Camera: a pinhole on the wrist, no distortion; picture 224 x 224 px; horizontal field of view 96.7 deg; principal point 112.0 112.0 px. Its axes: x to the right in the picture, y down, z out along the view. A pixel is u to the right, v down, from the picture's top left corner.
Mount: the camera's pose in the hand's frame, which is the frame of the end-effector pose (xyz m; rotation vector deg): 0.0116 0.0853 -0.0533 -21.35 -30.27 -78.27
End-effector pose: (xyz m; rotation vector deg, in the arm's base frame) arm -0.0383 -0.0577 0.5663 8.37 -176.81 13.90
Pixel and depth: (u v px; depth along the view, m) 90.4 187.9 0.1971
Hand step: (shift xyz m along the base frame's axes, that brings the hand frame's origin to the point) -0.1541 0.2232 -0.1251
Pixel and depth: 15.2 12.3 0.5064
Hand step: 0.5435 0.7102 -0.1990
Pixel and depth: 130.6 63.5 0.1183
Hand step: 0.0449 0.1162 -0.0749
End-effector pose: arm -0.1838 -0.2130 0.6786 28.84 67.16 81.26
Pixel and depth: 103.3 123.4 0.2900
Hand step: 0.0155 0.1097 0.3012
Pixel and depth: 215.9 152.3 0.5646
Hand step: 0.6061 0.4694 0.1892
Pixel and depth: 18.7 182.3 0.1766
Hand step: -0.1803 0.1435 0.2643
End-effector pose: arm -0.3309 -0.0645 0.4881 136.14 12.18 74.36
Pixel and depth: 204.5 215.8 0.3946
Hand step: 0.6329 -0.0755 0.1032
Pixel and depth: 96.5 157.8 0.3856
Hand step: 0.2449 -0.3660 0.1438
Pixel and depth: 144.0 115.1 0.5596
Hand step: 0.3931 -0.3775 -0.1583
